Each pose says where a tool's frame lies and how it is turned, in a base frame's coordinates. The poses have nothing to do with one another.
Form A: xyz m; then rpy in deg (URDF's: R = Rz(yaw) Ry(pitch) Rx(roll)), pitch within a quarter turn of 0, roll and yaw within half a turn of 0.
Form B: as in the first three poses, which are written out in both.
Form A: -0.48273, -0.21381, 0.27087, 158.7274, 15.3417, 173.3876
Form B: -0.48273, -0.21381, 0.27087, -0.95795, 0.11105, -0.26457, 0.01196, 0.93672, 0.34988
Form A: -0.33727, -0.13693, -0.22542, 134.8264, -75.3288, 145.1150
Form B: -0.33727, -0.13693, -0.22542, -0.20776, 0.14485, 0.96740, 0.96602, 0.18587, 0.17963
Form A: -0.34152, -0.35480, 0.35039, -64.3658, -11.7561, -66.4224
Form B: -0.34152, -0.35480, 0.35039, 0.39160, -0.89729, 0.20375, 0.46998, 0.00469, -0.88266
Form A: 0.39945, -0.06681, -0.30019, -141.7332, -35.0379, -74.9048
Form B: 0.39945, -0.06681, -0.30019, 0.21323, -0.79052, 0.57412, -0.66545, -0.54776, -0.50709
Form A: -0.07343, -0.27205, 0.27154, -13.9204, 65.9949, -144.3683
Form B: -0.07343, -0.27205, 0.27154, -0.33065, -0.23700, -0.91351, 0.74408, -0.66088, -0.09787
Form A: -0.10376, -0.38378, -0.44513, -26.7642, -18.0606, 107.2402
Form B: -0.10376, -0.38378, -0.44513, -0.28178, 0.90801, 0.31002, -0.89413, -0.13129, -0.42813
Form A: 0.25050, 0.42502, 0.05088, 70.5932, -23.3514, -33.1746
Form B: 0.25050, 0.42502, 0.05088, 0.76845, -0.50237, 0.39637, -0.13110, 0.48268, 0.86593
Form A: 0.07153, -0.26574, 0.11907, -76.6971, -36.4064, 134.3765
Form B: 0.07153, -0.26574, 0.11907, -0.56287, 0.57526, 0.59351, -0.56841, 0.25191, -0.78323
